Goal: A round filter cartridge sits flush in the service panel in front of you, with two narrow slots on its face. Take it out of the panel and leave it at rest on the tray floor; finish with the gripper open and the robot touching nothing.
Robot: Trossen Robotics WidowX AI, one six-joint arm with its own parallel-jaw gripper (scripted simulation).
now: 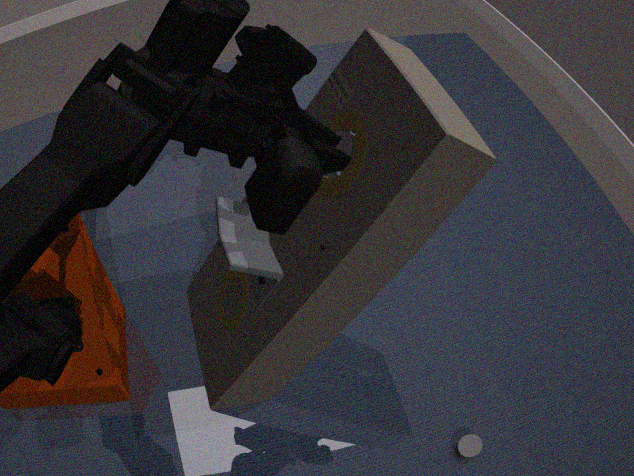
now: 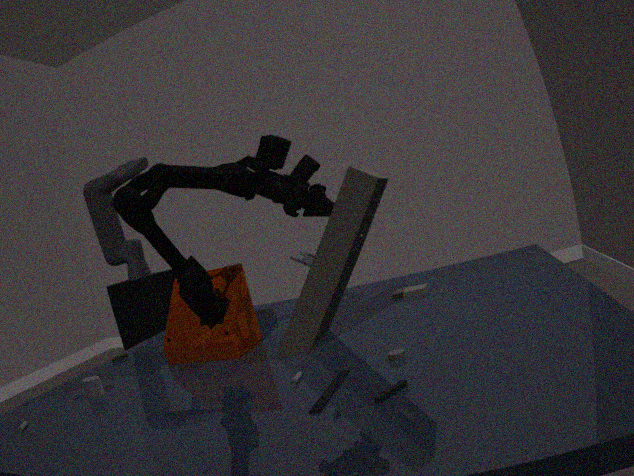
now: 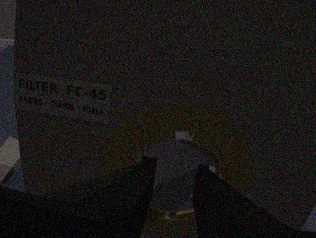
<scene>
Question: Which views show the gripper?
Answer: Image 1, image 2 and image 3: all of them.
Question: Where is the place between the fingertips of the gripper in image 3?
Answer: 175, 167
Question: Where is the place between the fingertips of the gripper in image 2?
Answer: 344, 213
</scene>
